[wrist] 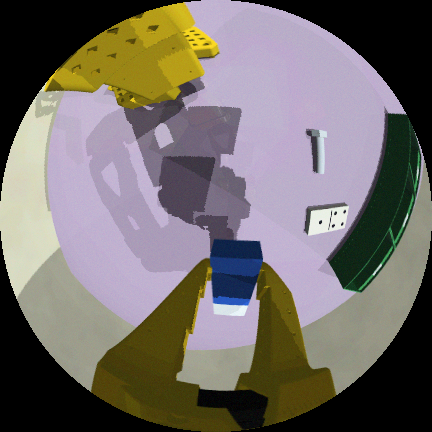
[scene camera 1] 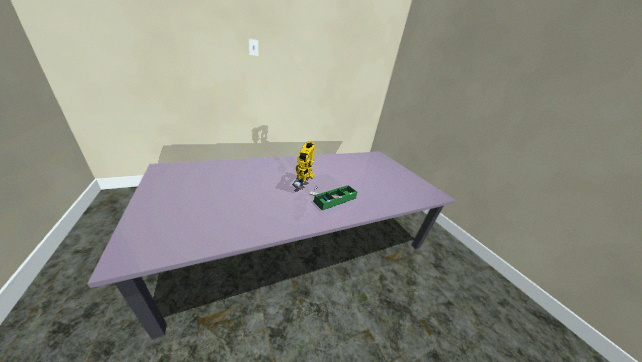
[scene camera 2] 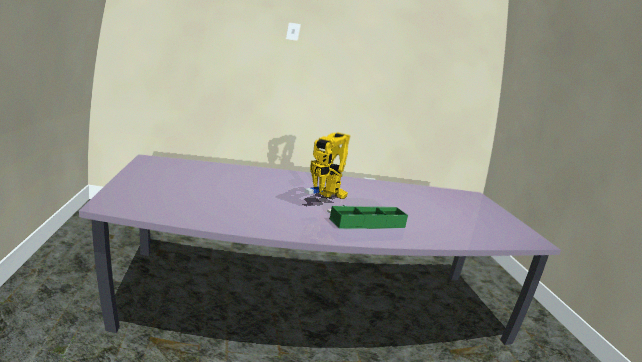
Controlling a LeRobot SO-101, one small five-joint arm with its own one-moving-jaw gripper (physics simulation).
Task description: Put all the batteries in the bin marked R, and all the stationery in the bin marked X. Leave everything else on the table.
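Frame: origin at the arm's base, x back, y up, z left, level; metres.
Seen in the pictures: hand at its tool point: (wrist: 212, 266) (scene camera 1: 300, 180) (scene camera 2: 316, 188); arm's base at its link origin: (wrist: 175, 66) (scene camera 1: 307, 177) (scene camera 2: 333, 196).
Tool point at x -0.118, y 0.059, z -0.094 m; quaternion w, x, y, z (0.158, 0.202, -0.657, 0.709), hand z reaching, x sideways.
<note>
Offsets run from my tool point to a thing's top centre. Level surfaces: height alone.
My gripper (wrist: 235, 270) is shut on a blue and white block that looks like an eraser @[dx -0.021, dy +0.005, dz -0.010 m] (wrist: 236, 250) (scene camera 1: 298, 184) (scene camera 2: 313, 190); its jaws press on the block's two sides. The block's white end points back between the jaws in the wrist view. It is held a little above the table, in front of the arm. The green three-compartment bin tray @[dx -0.161, dy -0.013, dz +0.165 m] (scene camera 1: 336, 201) (scene camera 2: 385, 221) (wrist: 392, 160) stands to the right of the gripper. In scene camera 1, a blue item @[dx -0.162, dy -0.038, dz +0.107 m] (scene camera 1: 326, 199) and a pinkish item @[dx -0.161, dy -0.042, dz +0.164 m] (scene camera 1: 336, 197) lie inside the tray. The bin letters are not readable.
A white domino @[dx -0.081, dy -0.052, dz +0.064 m] (wrist: 327, 219) (scene camera 1: 313, 193) lies beside the tray's near-left end. A grey bolt @[dx -0.026, dy -0.046, dz +0.097 m] (wrist: 320, 152) lies near it, alongside the tray. The yellow arm (scene camera 1: 306, 157) (scene camera 2: 332, 155) stands behind on the lilac table @[dy -0.059 m] (scene camera 1: 200, 215) (scene camera 2: 200, 200).
</note>
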